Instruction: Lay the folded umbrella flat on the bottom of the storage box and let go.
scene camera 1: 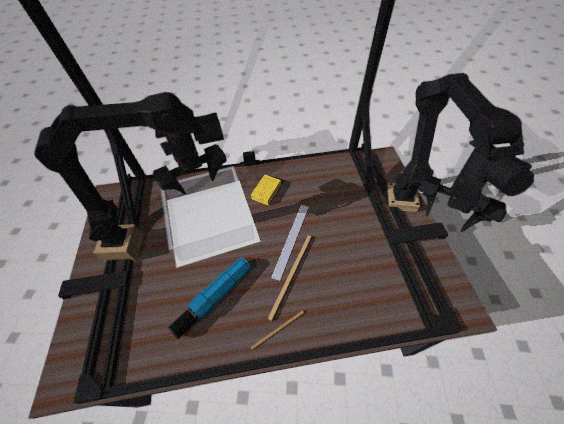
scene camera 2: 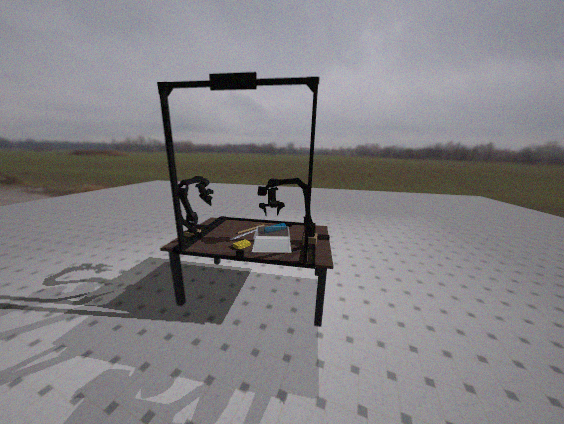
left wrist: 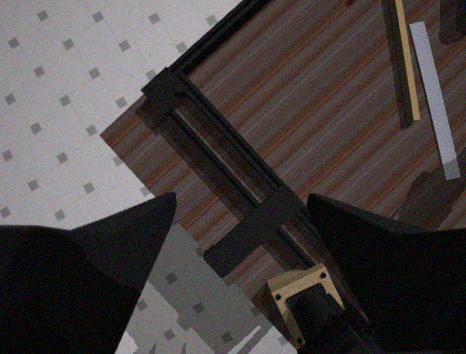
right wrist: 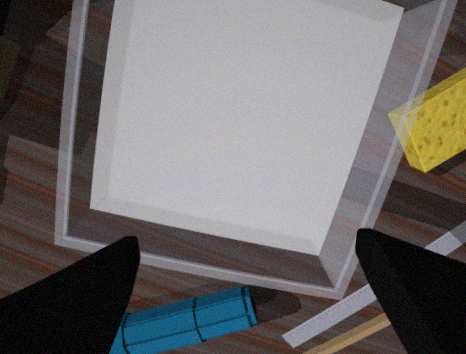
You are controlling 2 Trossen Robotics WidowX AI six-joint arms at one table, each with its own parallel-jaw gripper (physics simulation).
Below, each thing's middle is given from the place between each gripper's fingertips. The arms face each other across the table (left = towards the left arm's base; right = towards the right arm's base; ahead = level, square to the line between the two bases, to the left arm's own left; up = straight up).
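The folded umbrella [scene camera 1: 204, 302] is 260 mm ahead of my right hand, 190 mm below it and 20 mm to the right of it. Counting from that same right hand, I find the grey strip [left wrist: 418, 32] 110 mm ahead, 250 mm to the left and 210 mm below, while the storage box [scene camera 1: 212, 215] is 10 mm to the right, 30 mm behind and 170 mm below. Going by its middle, the storage box is nearer to my right hand than to my left hand.
From my left hand, the folded umbrella is 64 cm to the right and 18 cm below. The storage box is also 64 cm to the right of my left hand, but 29 cm behind it and 16 cm below it. As for the grey strip, my left hand is 21 cm above it, 15 cm past it and 38 cm to the left of it. Going by their middles, of the things named here the grey strip is the nearest to my left hand.
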